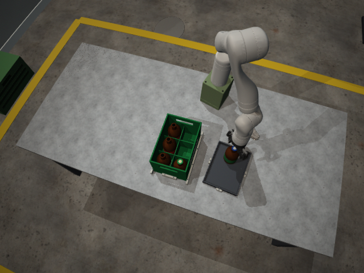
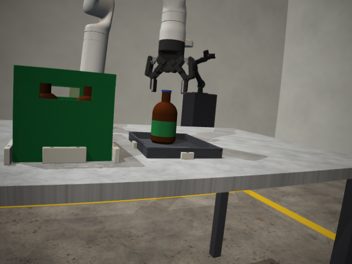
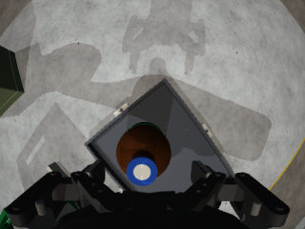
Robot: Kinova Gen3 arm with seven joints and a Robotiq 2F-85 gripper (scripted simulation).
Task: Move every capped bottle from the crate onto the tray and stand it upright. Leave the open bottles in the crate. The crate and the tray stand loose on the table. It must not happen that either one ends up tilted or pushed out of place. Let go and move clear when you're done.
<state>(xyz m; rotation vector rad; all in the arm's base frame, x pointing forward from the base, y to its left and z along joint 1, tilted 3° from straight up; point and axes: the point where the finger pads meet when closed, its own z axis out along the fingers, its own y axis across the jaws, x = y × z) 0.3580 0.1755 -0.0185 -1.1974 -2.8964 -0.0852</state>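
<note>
Right now my hand is 5 cm short of the crate, 29 cm to the left of it and 7 cm above it. Round my hand: tray (5 cm ahead, 15 cm below).
</note>
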